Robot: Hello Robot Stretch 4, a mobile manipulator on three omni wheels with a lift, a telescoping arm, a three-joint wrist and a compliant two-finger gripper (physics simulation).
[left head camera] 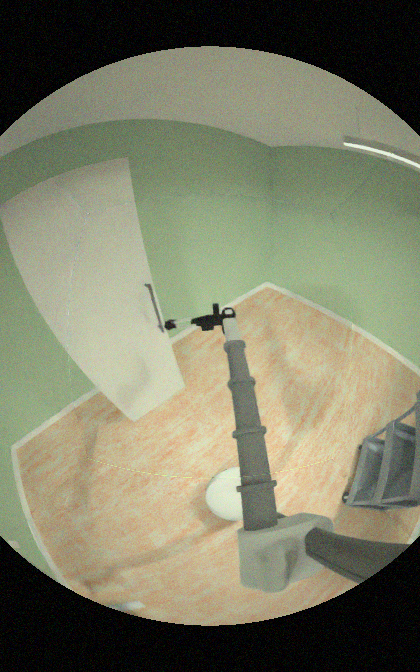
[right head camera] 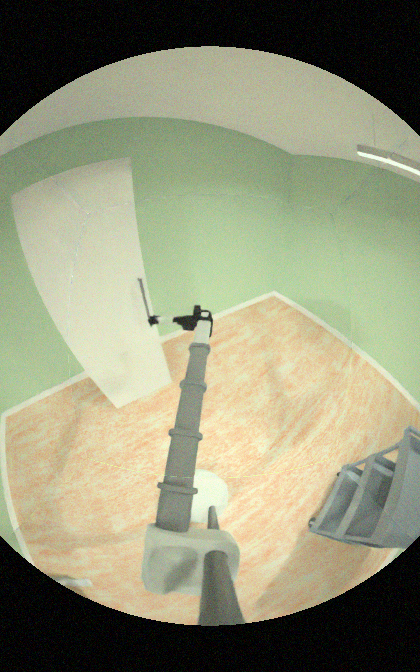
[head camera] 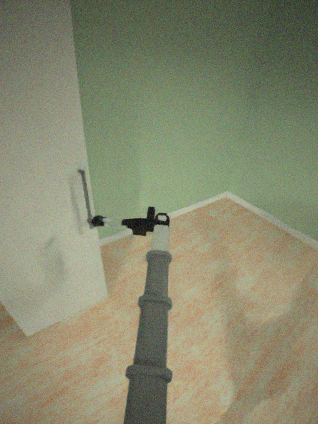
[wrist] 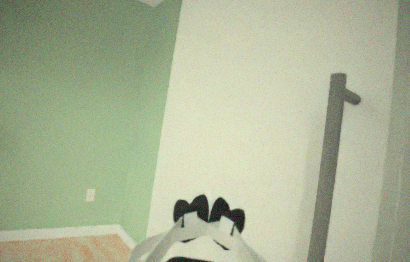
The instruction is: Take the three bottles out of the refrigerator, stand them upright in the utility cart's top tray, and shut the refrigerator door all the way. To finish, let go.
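Observation:
The refrigerator (head camera: 45,125) (left head camera: 85,260) (right head camera: 85,260) (wrist: 250,100) is a tall white box at the left in the head views. Its face looks flat, and no open interior shows. Its dark vertical handle (head camera: 86,195) (left head camera: 154,306) (right head camera: 144,299) is near the right edge of that face. In the wrist view the handle (wrist: 329,150) stands to the right of my fingers. My gripper (head camera: 97,220) (left head camera: 170,324) (right head camera: 154,320) (wrist: 209,211) is shut, with its black tips together and holding nothing, beside the handle's lower end in the head views. Contact is unclear. The bottles do not show.
The grey utility cart (left head camera: 387,465) (right head camera: 400,510) stands at the right, partly cut off; its top tray's contents cannot be made out. A white round thing (left head camera: 222,495) (right head camera: 212,495) lies beneath my arm. Green walls meet in a corner beyond the gripper.

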